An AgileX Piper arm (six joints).
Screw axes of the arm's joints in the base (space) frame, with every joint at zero. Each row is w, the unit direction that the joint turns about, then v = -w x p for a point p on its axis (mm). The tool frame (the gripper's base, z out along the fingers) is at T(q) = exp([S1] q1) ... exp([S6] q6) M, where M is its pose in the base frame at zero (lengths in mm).
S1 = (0, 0, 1, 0, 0, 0)
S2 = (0, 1, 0, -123, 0, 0)
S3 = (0, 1, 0, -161.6, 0, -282.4)
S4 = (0.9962, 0, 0.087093, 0, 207.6, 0)
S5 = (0, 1, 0, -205.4, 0, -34.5)
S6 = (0.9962, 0, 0.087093, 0, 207.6, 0)
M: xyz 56.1 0 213.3 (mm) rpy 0 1.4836 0 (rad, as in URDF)
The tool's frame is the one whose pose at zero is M.
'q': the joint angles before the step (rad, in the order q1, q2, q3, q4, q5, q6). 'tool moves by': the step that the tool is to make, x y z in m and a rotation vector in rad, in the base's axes. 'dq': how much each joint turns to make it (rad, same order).
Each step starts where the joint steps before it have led.
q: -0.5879 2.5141 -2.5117 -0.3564 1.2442 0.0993
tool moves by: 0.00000 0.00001 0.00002 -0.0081 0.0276 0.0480
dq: 0.0000 0.0000 0.0000 0.0001 0.0000 -0.0560
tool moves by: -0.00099 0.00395 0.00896 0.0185 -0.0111 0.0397
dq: -0.0008 -0.0251 0.0116 0.0390 0.0010 -0.0433
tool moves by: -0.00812 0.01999 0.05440 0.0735 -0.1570 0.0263
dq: -0.0013 -0.1270 0.0309 0.1531 0.0048 -0.0073
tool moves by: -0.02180 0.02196 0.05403 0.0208 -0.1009 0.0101
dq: 0.0000 -0.1610 0.0896 0.0715 0.0000 0.0074
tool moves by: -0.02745 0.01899 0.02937 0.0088 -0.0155 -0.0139
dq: 0.0000 -0.1515 0.1446 0.0058 0.0005 0.0186
